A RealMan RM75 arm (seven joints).
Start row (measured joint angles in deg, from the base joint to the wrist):
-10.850 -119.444 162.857 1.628 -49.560 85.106 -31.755
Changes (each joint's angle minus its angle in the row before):
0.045 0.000 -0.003 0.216 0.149 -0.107 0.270
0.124 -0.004 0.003 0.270 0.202 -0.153 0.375
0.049 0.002 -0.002 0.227 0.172 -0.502 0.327
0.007 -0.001 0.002 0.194 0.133 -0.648 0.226
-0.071 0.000 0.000 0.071 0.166 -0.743 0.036
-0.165 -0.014 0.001 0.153 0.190 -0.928 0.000
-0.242 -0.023 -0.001 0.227 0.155 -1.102 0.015
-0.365 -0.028 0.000 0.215 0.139 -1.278 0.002
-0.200 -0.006 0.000 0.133 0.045 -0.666 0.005
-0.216 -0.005 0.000 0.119 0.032 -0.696 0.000
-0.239 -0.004 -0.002 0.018 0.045 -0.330 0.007
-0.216 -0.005 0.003 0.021 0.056 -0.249 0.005
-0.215 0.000 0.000 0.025 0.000 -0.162 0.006
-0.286 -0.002 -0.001 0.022 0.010 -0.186 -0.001
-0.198 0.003 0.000 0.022 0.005 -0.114 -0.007
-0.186 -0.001 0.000 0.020 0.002 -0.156 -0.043
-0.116 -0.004 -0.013 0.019 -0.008 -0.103 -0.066
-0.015 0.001 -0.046 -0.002 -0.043 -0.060 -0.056
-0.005 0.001 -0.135 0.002 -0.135 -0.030 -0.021
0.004 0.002 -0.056 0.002 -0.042 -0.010 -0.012
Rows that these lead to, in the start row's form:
-10.805 -119.444 162.854 1.844 -49.411 84.999 -31.485
-10.681 -119.448 162.857 2.114 -49.209 84.846 -31.110
-10.632 -119.446 162.855 2.341 -49.037 84.344 -30.783
-10.625 -119.447 162.857 2.535 -48.904 83.696 -30.557
-10.696 -119.447 162.857 2.606 -48.738 82.953 -30.521
-10.861 -119.461 162.858 2.759 -48.548 82.025 -30.521
-11.103 -119.484 162.857 2.986 -48.393 80.923 -30.506
-11.468 -119.512 162.857 3.201 -48.254 79.645 -30.504
-11.668 -119.518 162.857 3.334 -48.209 78.979 -30.499
-11.884 -119.523 162.857 3.453 -48.177 78.283 -30.499
-12.123 -119.527 162.855 3.471 -48.132 77.953 -30.492
-12.339 -119.532 162.858 3.492 -48.076 77.704 -30.487
-12.554 -119.532 162.858 3.517 -48.076 77.542 -30.481
-12.840 -119.534 162.857 3.539 -48.066 77.356 -30.482
-13.038 -119.531 162.857 3.561 -48.061 77.242 -30.489
-13.224 -119.532 162.857 3.581 -48.059 77.086 -30.532
-13.340 -119.536 162.844 3.600 -48.067 76.983 -30.598
-13.355 -119.535 162.798 3.598 -48.110 76.923 -30.654
-13.360 -119.534 162.663 3.600 -48.245 76.893 -30.675
-13.356 -119.532 162.607 3.602 -48.287 76.883 -30.687

